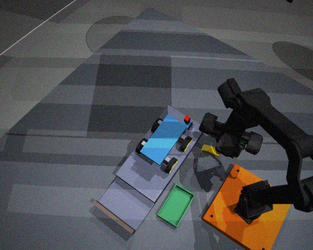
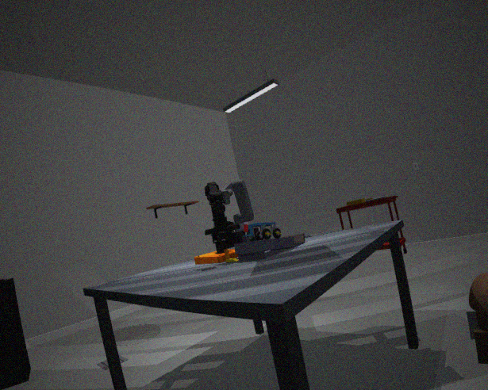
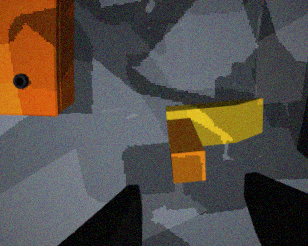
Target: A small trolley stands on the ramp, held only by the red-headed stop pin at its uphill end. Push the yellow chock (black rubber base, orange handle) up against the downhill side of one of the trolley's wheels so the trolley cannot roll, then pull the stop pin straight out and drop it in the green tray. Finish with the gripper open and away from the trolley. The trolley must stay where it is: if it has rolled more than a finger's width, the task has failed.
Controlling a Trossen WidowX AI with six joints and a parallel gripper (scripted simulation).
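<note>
My gripper tip is now 60 mm above the yellow chock, 20 mm short of it and 10 mm to the right of it. From my gripper tip the other things lie so: lilac ramp (160 mm to the left, 130 mm ahead, 30 mm below); then blue trolley (150 mm to the left, 130 mm ahead, 30 mm above); then red-headed stop pin (130 mm ahead, 50 mm to the left, 50 mm above).
</note>
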